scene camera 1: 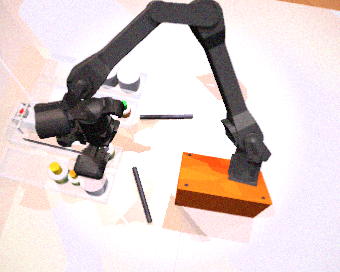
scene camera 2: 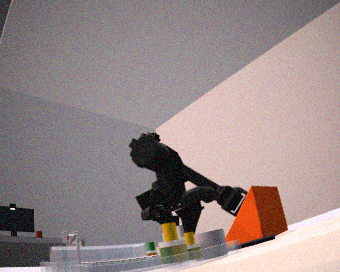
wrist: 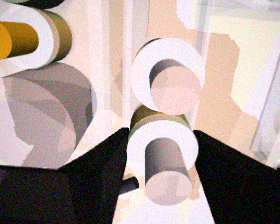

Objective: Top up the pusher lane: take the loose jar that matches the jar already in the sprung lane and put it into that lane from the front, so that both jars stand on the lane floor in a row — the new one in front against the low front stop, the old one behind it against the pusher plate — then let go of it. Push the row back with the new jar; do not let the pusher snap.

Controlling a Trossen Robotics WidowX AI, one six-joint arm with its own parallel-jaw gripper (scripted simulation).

Labels:
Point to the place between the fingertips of the gripper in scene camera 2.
183, 244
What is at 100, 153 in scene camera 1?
The gripper.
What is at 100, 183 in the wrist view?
The gripper.

